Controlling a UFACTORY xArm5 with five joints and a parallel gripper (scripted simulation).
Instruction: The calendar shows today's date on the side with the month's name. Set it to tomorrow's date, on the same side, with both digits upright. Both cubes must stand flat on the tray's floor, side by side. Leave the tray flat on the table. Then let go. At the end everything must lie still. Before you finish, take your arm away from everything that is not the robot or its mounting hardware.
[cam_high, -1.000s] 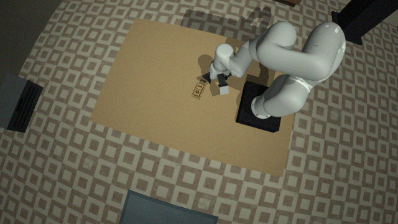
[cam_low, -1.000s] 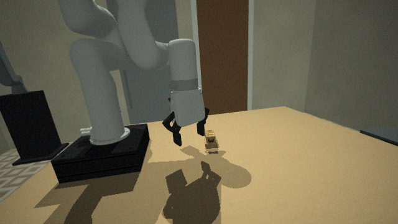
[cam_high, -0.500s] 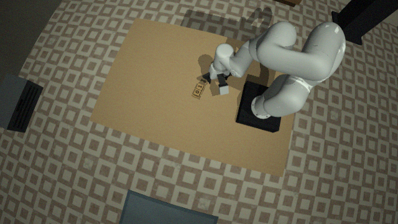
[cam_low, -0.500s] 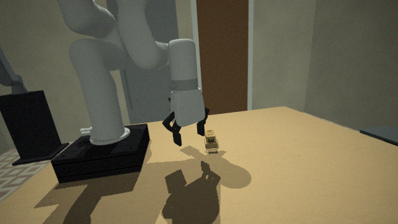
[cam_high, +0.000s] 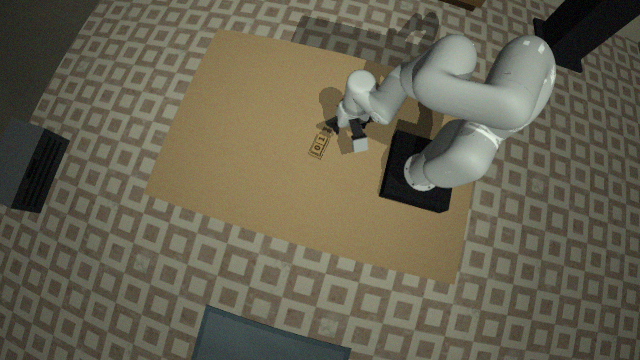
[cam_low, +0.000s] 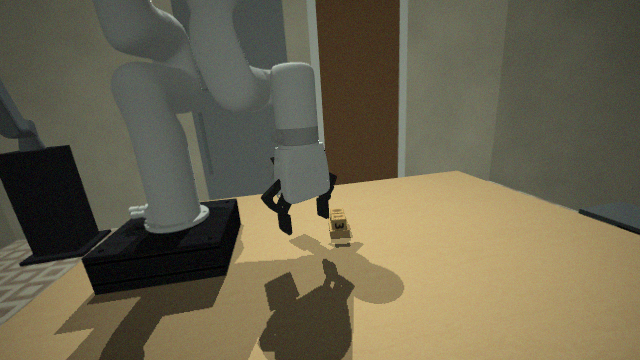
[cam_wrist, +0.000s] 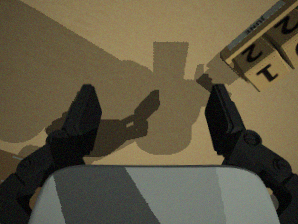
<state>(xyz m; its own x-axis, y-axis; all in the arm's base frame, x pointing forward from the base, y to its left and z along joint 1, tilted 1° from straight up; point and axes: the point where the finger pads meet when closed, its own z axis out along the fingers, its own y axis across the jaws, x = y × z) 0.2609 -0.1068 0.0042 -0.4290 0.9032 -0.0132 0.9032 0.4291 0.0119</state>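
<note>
My hand is 8 cm short of the wooden date cube, 5 cm to the right of it and 5 cm above it. The rest, counted from my hand: wooden calendar tray (9 cm ahead, 7 cm to the left, 6 cm below).
</note>
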